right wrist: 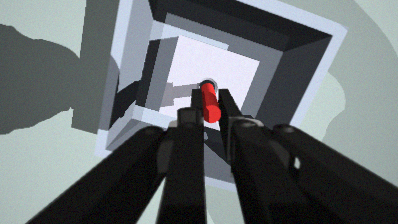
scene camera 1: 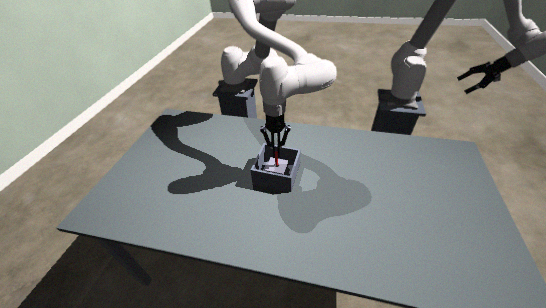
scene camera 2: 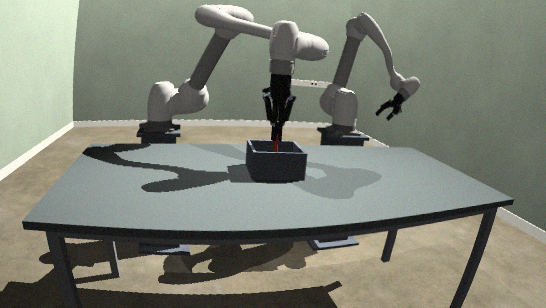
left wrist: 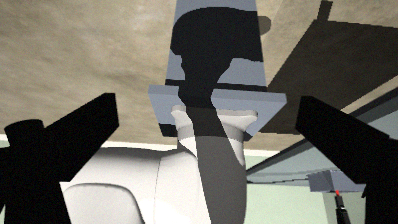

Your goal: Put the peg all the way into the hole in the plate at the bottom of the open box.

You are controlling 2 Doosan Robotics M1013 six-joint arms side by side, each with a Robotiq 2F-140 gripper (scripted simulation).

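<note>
A dark box [scene camera 2: 289, 162] is visible; scene camera 1 also shows the box [scene camera 1: 259, 176], the left wrist view the box [left wrist: 326, 181] and the right wrist view the box [right wrist: 295, 52]. A pale plate [right wrist: 194, 61] is visible as well; scene camera 2 does not show the plate, hidden by the dark box. My left gripper [scene camera 1: 461, 85] appears, and the left wrist view gives the left gripper [left wrist: 208, 111]. My right gripper [scene camera 2: 276, 140] appears, and the right wrist view gives the right gripper [right wrist: 209, 104].
</note>
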